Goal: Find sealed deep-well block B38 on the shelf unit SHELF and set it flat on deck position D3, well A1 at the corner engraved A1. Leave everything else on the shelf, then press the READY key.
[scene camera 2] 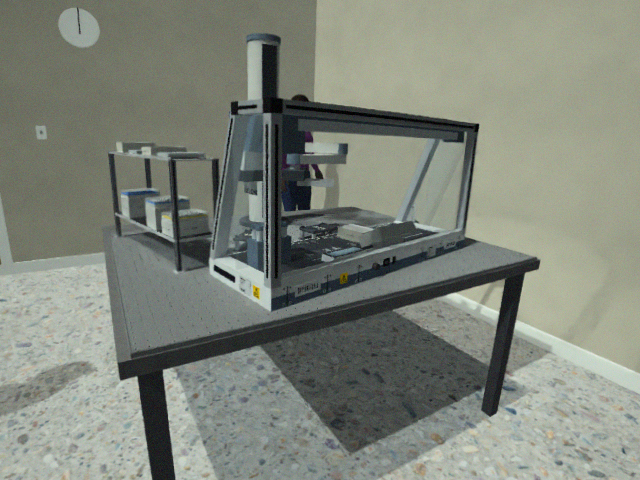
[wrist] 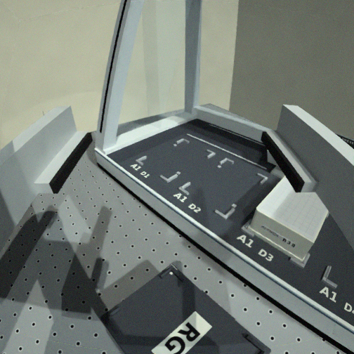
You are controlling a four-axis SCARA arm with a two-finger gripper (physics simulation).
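Note:
Block B38 (wrist: 287, 220), pale with a gridded seal on top, sits flat at deck position D3 in the wrist view; its B38 label faces the D3 engraving. Its A1 well cannot be made out. My gripper (wrist: 176, 119) (scene camera 2: 321, 182) is open and empty, high above and apart from the block, inside the enclosure. The right finger overlaps the block's far end in the wrist view. The shelf unit (scene camera 2: 176, 206) stands at the left in the scene view, with pale items on its top board and boxes below. The READY key cannot be made out.
Deck positions D1, D2 and part of D4 show beside D3. A dark plate marked RG (wrist: 135, 312) lies on the perforated table outside the deck rim (wrist: 200, 227). Enclosure posts (scene camera 2: 271, 206) (wrist: 116, 75) stand around the deck. A person (scene camera 2: 298, 193) stands behind the enclosure.

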